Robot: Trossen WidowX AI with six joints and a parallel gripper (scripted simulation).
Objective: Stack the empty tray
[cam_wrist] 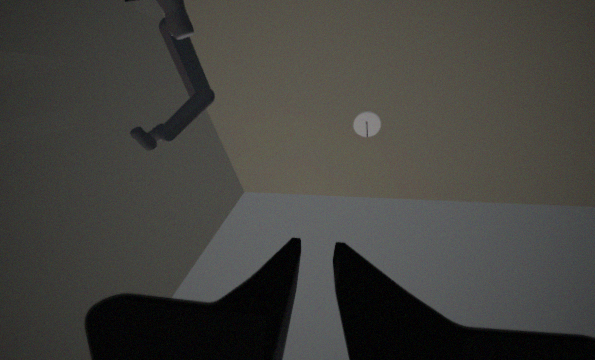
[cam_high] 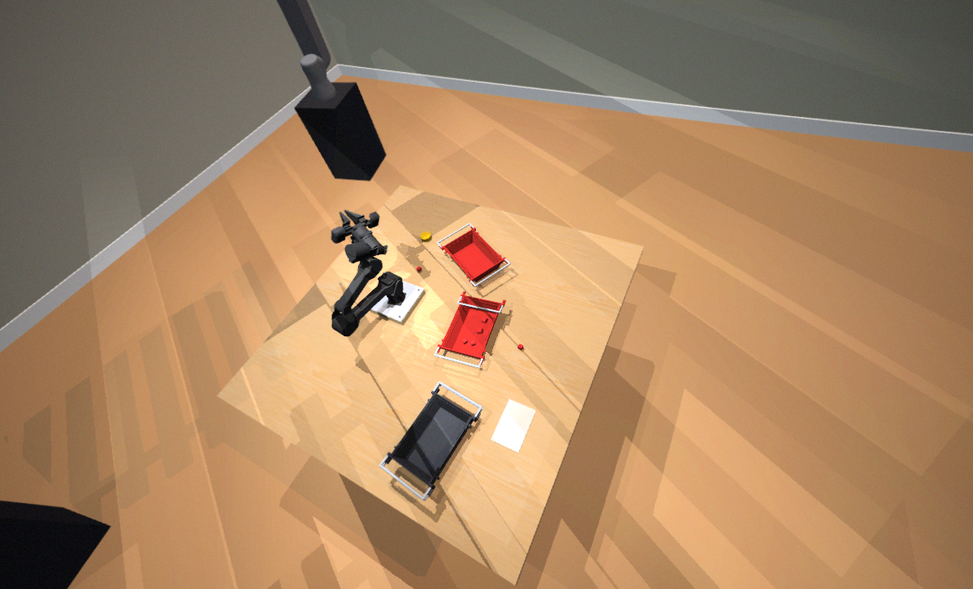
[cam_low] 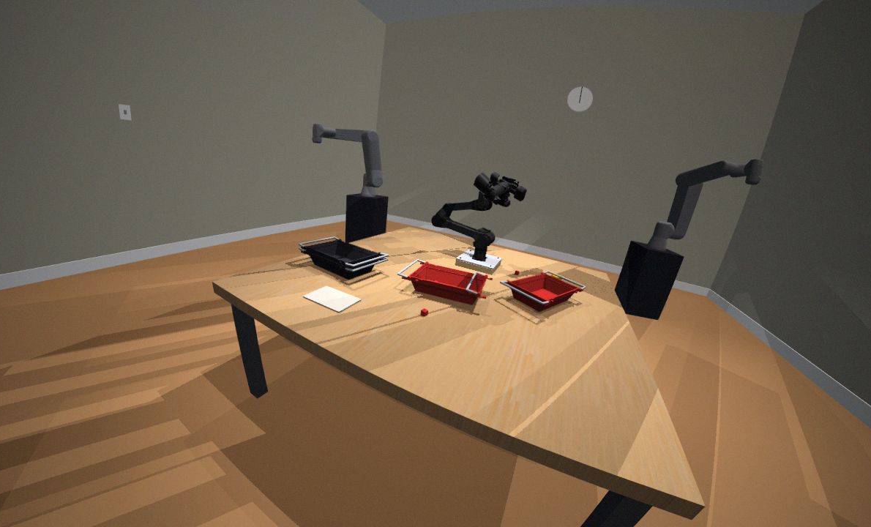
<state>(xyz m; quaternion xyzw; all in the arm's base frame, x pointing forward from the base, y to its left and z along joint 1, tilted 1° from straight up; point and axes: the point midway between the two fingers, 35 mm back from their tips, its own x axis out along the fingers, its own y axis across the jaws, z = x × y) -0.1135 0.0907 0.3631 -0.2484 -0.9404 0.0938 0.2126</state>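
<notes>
My gripper tip is 390 mm short of the red tray, 160 mm to the right of it and 370 mm above it. Round my gripper tip: yellow disc: 120 mm ahead, 260 mm to the left, 400 mm below; then white card: 730 mm ahead, 510 mm to the right, 410 mm below.
</notes>
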